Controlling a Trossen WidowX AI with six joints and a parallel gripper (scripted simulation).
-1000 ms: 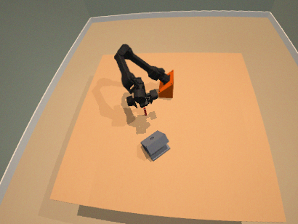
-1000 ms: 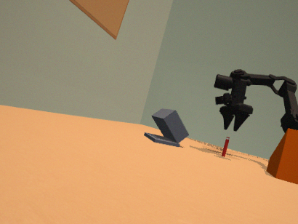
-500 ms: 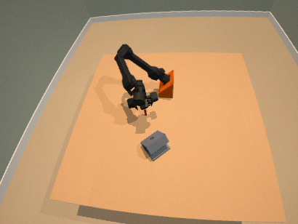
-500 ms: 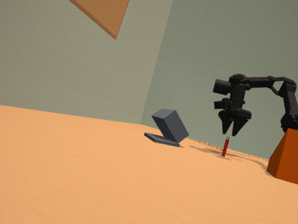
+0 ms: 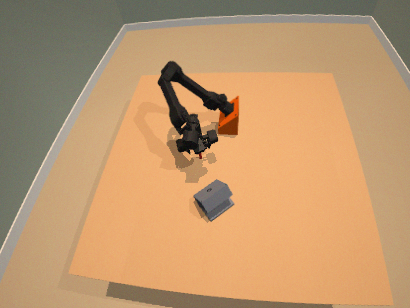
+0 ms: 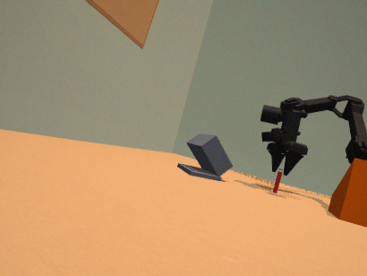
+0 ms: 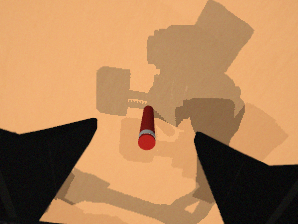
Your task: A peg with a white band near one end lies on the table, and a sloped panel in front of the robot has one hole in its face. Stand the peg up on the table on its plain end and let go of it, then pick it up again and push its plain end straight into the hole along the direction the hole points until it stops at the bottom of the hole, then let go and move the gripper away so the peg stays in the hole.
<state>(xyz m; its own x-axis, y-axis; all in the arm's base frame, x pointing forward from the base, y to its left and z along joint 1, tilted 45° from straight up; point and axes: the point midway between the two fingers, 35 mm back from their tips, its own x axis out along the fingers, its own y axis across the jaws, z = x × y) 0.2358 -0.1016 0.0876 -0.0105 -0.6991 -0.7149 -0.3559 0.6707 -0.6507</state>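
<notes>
The red peg lies 1 cm below my gripper tip. From my gripper tip the other things lie so: grey sloped panel 23 cm ahead, 8 cm to the left; flat grey foot 24 cm ahead, 10 cm to the left, 6 cm below.
</notes>
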